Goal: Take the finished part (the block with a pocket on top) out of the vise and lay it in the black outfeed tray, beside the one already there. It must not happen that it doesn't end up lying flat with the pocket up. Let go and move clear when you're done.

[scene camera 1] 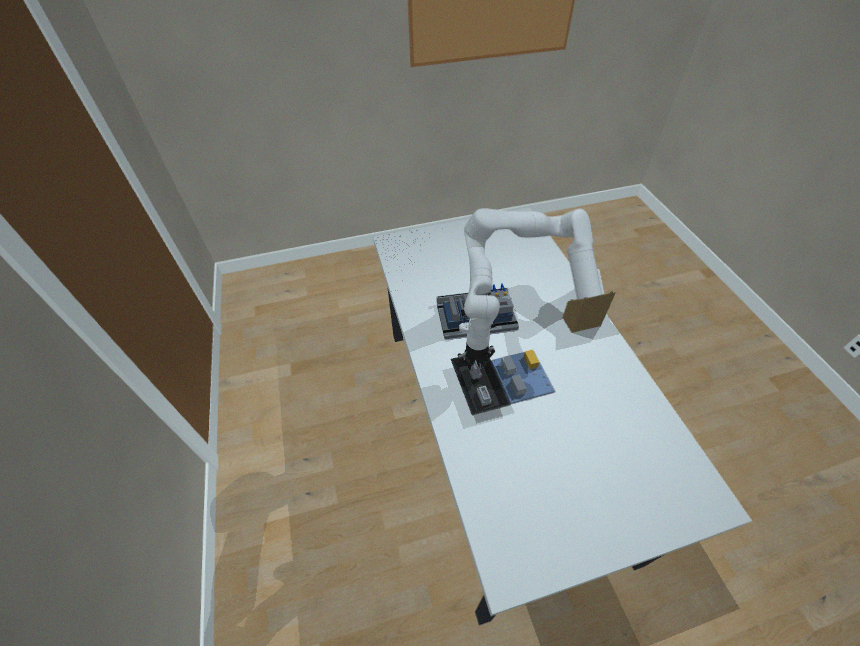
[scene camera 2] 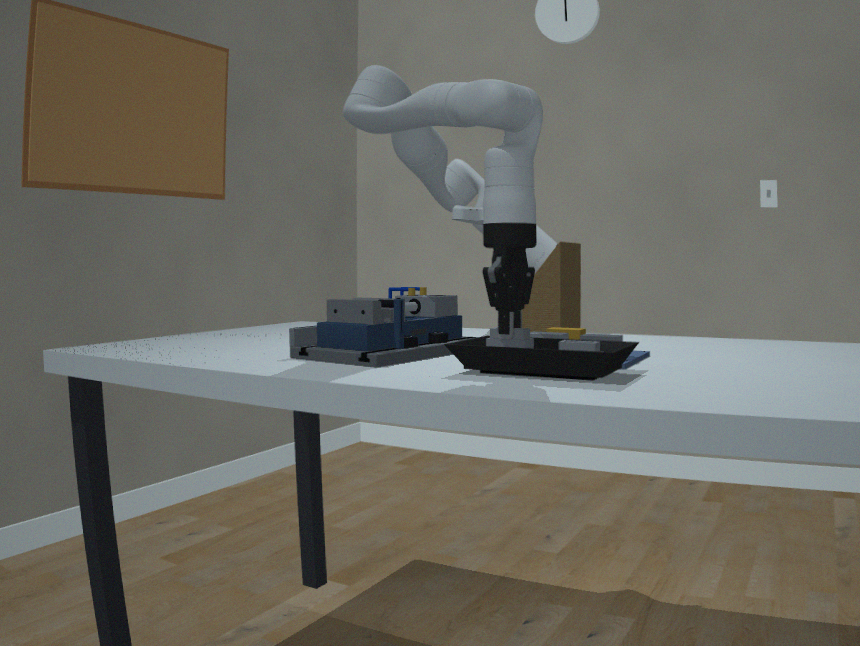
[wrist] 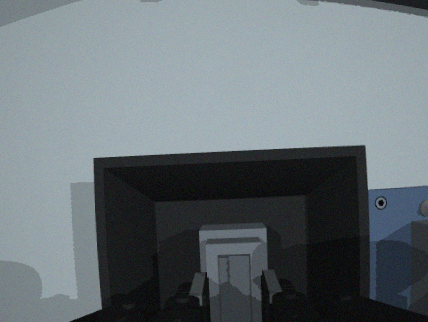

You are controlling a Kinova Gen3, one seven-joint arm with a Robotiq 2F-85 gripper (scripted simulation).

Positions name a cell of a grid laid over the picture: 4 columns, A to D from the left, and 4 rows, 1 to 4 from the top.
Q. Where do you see a vise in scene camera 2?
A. At B3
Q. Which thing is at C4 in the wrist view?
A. My gripper.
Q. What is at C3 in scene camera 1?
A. A blue plate.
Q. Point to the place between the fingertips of my gripper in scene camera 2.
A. At C3
